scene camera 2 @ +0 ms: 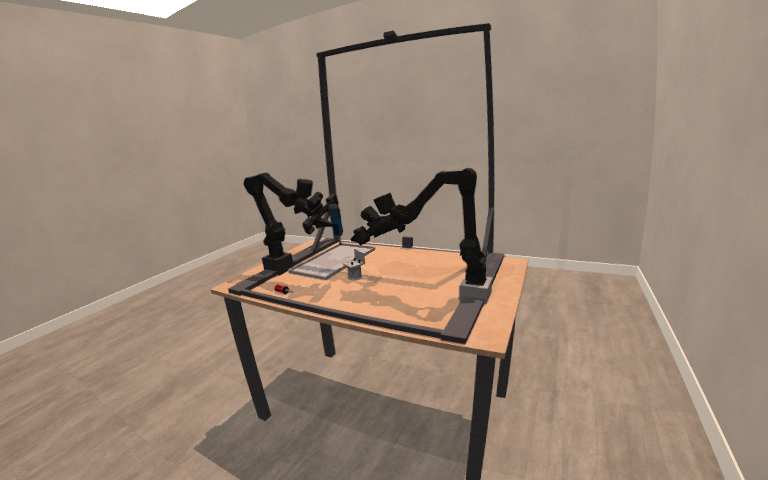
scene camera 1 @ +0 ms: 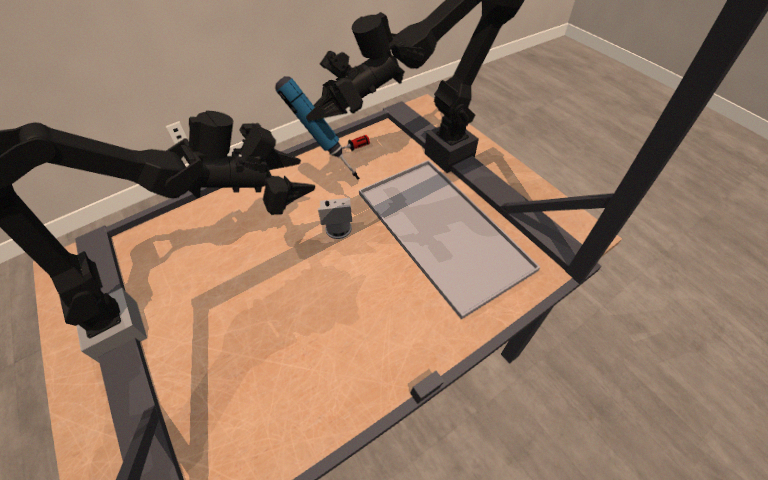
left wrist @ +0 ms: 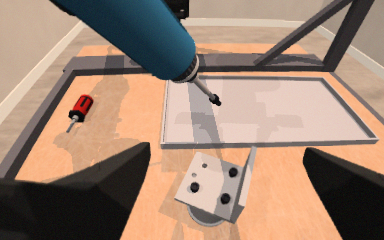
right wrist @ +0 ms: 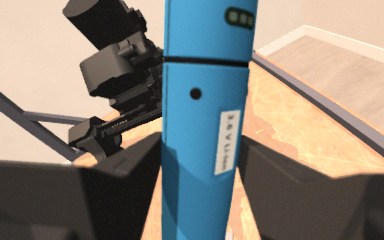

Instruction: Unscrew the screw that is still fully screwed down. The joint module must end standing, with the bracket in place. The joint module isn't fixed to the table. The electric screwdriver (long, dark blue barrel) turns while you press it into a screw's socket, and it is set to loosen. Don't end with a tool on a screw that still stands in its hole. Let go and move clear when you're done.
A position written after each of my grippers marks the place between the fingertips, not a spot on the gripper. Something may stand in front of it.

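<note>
You'd see my left gripper [scene camera 1: 307,174] here, and my right gripper [scene camera 1: 306,118] as well. There's a shallow grey tray [scene camera 1: 465,252] [scene camera 2: 328,263] [left wrist: 264,111], though in the right wrist view that tray is out of frame. I can also see a blue electric screwdriver [scene camera 1: 286,87] [right wrist: 206,73], and a grey L-shaped bracket [scene camera 1: 335,214] [left wrist: 214,180]. Then there's a tall post [scene camera 2: 321,60], plus a robot arm base [scene camera 1: 448,155].
</note>
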